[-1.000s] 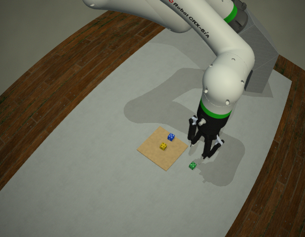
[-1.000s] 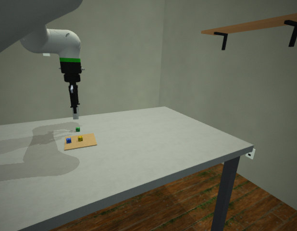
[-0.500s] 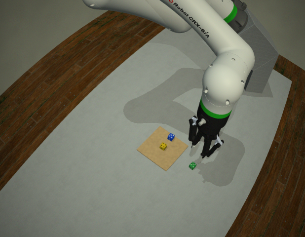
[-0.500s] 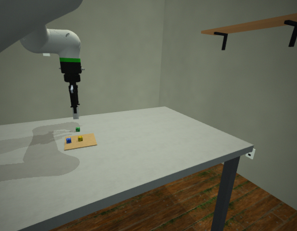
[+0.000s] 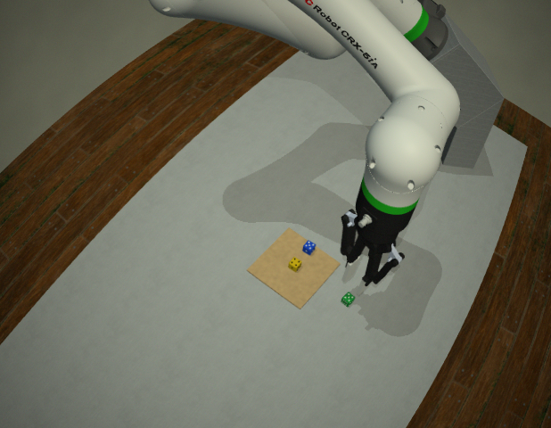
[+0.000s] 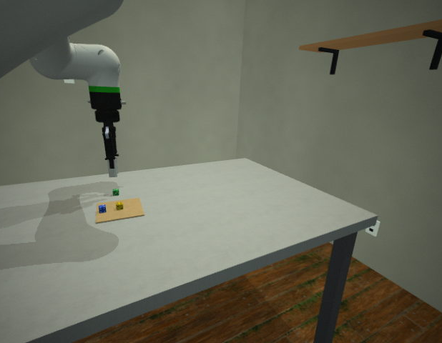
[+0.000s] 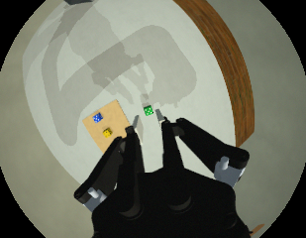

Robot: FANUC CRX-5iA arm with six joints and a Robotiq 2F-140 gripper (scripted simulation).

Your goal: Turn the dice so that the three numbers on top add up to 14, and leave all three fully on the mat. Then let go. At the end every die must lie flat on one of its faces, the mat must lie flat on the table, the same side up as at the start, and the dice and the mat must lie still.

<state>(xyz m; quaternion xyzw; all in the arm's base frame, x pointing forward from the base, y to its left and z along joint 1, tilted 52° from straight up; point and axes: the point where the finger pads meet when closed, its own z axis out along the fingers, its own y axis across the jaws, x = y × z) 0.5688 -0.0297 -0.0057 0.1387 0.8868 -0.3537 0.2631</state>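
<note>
The green die is 10 cm below my hand. Also, from my hand: yellow die 13 cm to the right, 10 cm below, 4 cm behind; then tan mat 13 cm to the right, 11 cm below, 4 cm behind; then blue die 11 cm to the right, 10 cm below, 9 cm behind.
</note>
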